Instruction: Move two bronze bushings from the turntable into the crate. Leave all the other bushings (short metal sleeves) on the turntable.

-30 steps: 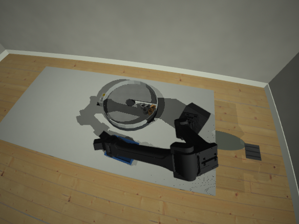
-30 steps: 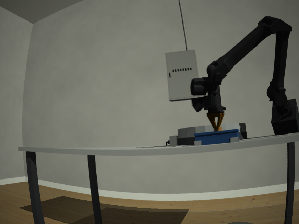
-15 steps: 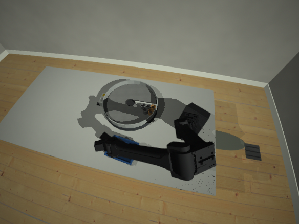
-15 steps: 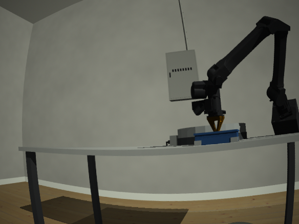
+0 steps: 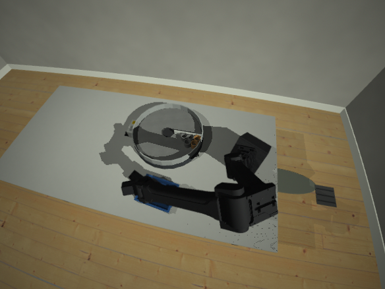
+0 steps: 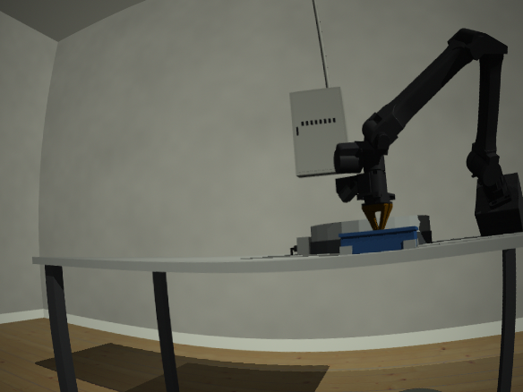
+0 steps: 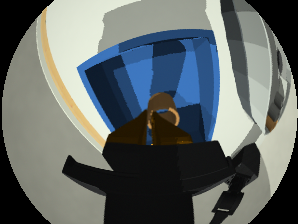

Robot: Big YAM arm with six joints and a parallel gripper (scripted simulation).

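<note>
Right now the blue crate is 2 cm to the right of my hand and 2 cm below it. From my hand the other things lie so: round grey turntable (12 cm ahead, 36 cm to the right, 1 cm above).
</note>
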